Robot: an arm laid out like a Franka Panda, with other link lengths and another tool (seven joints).
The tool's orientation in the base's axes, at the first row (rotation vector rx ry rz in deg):
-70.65 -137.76 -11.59
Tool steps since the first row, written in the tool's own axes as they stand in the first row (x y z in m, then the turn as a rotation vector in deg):
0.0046 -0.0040 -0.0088 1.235 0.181 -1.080
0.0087 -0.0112 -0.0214 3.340 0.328 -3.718
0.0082 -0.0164 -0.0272 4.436 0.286 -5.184
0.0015 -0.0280 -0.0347 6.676 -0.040 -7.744
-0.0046 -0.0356 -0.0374 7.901 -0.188 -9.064
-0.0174 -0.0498 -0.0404 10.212 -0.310 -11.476
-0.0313 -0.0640 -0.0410 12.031 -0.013 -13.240
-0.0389 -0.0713 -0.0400 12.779 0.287 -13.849
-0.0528 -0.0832 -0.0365 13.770 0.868 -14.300
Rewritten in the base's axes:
-0.0029 -0.0018 0.0102 -0.157 0.678 1.497
-0.0069 -0.0070 0.0237 -0.311 1.486 4.773
-0.0090 -0.0123 0.0290 -0.457 1.806 6.570
-0.0126 -0.0265 0.0336 -1.083 2.457 9.866
-0.0147 -0.0364 0.0338 -1.425 2.857 11.594
-0.0186 -0.0553 0.0319 -1.969 3.728 14.775
-0.0227 -0.0742 0.0272 -2.123 4.690 17.133
-0.0249 -0.0838 0.0235 -2.079 5.229 17.987
-0.0284 -0.1000 0.0151 -1.984 6.164 18.786

